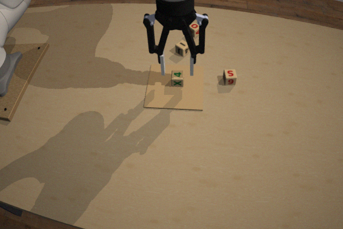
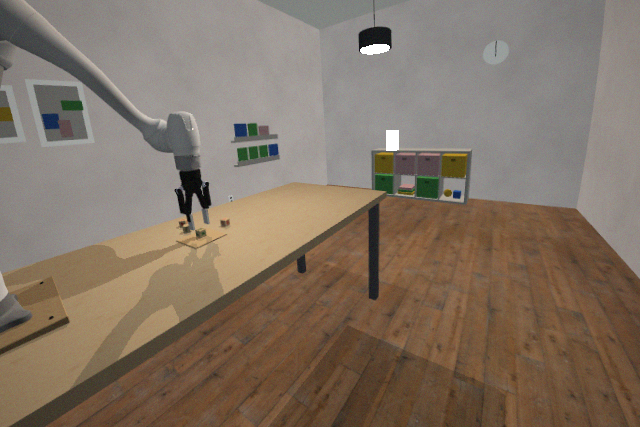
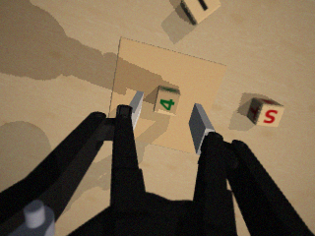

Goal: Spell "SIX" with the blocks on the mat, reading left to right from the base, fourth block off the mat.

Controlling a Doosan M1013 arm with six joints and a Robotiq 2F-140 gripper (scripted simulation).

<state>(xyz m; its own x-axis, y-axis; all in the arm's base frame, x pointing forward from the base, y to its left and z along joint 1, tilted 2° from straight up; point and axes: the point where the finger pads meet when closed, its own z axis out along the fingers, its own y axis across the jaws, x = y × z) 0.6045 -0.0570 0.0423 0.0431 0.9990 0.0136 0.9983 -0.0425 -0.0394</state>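
The letter block lies 6 cm below my hand. The rest, counted from my hand: tan mat 1 cm behind, 1 cm to the right, 7 cm below; I block 2 cm ahead, 11 cm to the left, 6 cm below; S block 13 cm ahead, 1 cm to the left, 6 cm below.
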